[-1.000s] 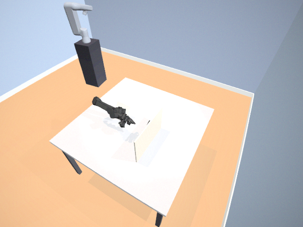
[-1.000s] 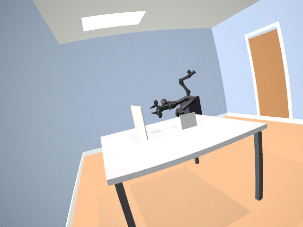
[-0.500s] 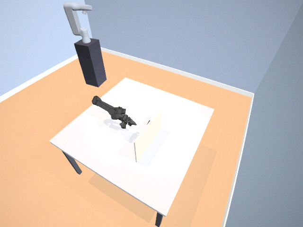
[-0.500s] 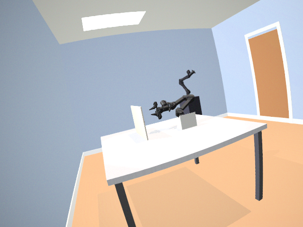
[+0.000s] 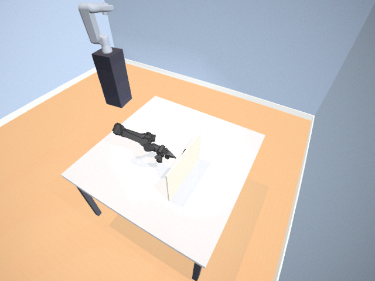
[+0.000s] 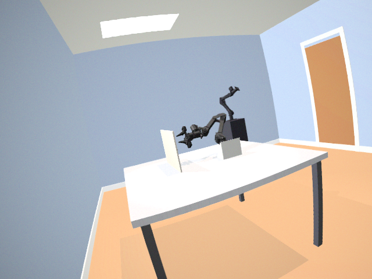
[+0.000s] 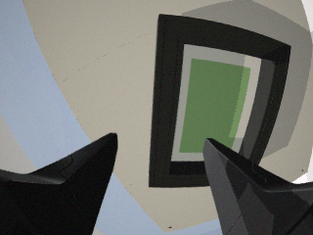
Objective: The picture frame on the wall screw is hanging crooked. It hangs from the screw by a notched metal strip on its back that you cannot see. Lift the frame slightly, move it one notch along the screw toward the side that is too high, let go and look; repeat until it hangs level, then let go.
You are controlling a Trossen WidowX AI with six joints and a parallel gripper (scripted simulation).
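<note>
Now: the picture frame 70 mm ahead of my gripper tip, 20 mm to the left of it and 50 mm below it. Round my gripper tip: cream wall panel 70 mm ahead, 60 mm below.
</note>
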